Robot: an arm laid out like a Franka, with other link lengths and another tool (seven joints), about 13 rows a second.
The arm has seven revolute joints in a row. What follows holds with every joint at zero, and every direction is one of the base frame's.
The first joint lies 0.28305 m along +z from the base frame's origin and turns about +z.
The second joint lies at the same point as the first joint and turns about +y.
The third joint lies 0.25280 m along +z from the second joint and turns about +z.
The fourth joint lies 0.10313 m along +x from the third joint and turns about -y.
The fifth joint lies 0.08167 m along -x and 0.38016 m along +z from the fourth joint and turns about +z.
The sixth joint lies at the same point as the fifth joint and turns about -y.
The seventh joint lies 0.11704 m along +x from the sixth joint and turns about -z.
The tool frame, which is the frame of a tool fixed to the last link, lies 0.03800 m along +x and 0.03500 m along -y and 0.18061 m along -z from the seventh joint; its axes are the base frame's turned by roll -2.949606, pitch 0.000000 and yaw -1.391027 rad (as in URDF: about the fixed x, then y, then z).
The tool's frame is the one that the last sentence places.
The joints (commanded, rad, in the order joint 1, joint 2, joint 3, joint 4, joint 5, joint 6, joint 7), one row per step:
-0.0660 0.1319 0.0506 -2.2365 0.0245 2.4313 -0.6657
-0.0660 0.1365 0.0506 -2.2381 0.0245 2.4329 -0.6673
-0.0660 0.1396 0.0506 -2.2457 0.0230 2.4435 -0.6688
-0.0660 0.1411 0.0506 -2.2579 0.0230 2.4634 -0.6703
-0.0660 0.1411 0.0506 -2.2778 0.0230 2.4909 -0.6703
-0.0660 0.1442 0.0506 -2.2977 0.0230 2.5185 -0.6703
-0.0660 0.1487 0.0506 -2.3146 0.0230 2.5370 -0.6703
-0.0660 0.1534 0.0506 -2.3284 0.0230 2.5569 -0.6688
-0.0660 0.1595 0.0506 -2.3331 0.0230 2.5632 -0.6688
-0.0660 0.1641 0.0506 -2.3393 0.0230 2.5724 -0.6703
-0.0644 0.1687 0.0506 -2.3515 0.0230 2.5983 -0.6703
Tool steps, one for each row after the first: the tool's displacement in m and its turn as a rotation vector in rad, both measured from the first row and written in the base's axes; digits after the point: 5 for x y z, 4 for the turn. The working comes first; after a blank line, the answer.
Tool pose at each row, in the base's axes (x y z in m, rotation vector in rad; the steps are taken from these numbers as rounded here):
0.63883 -0.01344 0.13541 -2.7083 1.0761 -0.1789
0.63780 -0.01331 0.13196 -2.7106 1.0752 -0.1724
0.63619 -0.01322 0.12808 -2.7128 1.0722 -0.1726
0.63455 -0.01320 0.12463 -2.7115 1.0690 -0.1810
0.63130 -0.01327 0.11973 -2.7089 1.0677 -0.1916
0.62740 -0.01330 0.11301 -2.7073 1.0671 -0.1980
0.62280 -0.01326 0.10533 -2.7083 1.0683 -0.1942
0.61955 -0.01333 0.09938 -2.7069 1.0705 -0.1964
0.61750 -0.01326 0.09451 -2.7084 1.0718 -0.1902
0.61556 -0.01315 0.09040 -2.7096 1.0704 -0.1879
0.61382 -0.01223 0.08652 -2.7071 1.0664 -0.2001

-0.00103 0.00013 -0.00345 0.0002 0.0046 0.0015
-0.00264 0.00022 -0.00733 -0.0010 0.0046 0.0039
-0.00428 0.00024 -0.01078 -0.0015 -0.0016 0.0051
-0.00753 0.00017 -0.01568 -0.0021 -0.0092 0.0046
-0.01143 0.00014 -0.02240 -0.0025 -0.0137 0.0041
-0.01603 0.00018 -0.03008 -0.0025 -0.0108 0.0039
-0.01928 0.00011 -0.03603 -0.0026 -0.0122 0.0020
-0.02133 0.00018 -0.04090 -0.0023 -0.0077 0.0019
-0.02327 0.00029 -0.04501 -0.0023 -0.0061 0.0032
-0.02501 0.00121 -0.04889 -0.0028 -0.0152 0.0044

